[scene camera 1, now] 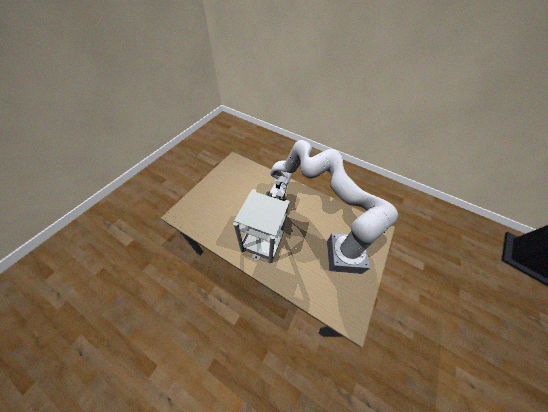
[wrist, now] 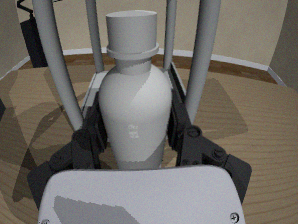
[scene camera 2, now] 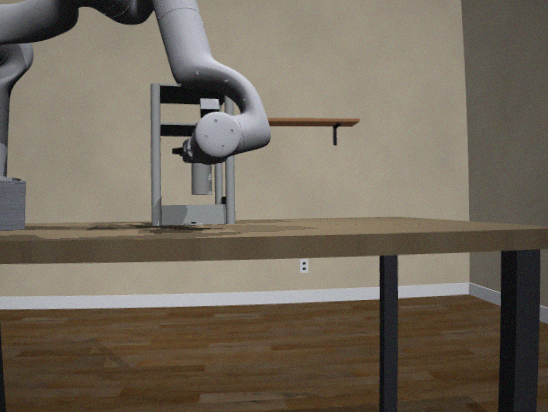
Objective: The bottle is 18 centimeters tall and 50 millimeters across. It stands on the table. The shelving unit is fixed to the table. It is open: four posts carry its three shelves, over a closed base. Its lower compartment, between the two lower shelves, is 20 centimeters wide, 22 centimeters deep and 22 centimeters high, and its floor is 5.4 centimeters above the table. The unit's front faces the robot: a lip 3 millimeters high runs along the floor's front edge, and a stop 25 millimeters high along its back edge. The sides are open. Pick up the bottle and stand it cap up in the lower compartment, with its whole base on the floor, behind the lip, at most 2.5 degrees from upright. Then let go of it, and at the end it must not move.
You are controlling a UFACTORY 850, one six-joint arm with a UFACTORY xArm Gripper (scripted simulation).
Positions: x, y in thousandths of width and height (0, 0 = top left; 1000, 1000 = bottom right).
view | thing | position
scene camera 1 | shelving unit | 479, 530
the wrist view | my gripper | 458, 458
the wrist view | white bottle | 455, 435
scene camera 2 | shelving unit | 408, 513
